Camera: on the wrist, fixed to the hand. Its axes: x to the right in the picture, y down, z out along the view.
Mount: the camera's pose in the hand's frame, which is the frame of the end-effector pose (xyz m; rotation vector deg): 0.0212 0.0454 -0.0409 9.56 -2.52 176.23
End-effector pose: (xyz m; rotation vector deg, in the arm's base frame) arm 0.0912 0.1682 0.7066 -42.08 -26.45 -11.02
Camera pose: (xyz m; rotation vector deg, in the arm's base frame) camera 0.1385 0.1732 0.6628 -30.87 54.71 151.84
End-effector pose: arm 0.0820 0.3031 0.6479 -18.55 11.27 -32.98
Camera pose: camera 0.1111 0.3171 0.5918 20.83 19.97 139.70
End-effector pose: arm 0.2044 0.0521 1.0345 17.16 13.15 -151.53
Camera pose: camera 0.2142 0.0118 0.9849 9.93 -18.76 22.86
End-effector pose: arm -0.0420 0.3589 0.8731 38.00 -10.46 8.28
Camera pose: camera -0.0250 0.4213 0.8731 4.77 58.32 -162.82
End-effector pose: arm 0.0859 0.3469 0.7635 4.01 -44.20 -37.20
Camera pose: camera 0.1481 0.3644 0.7602 -48.68 -11.10 132.37
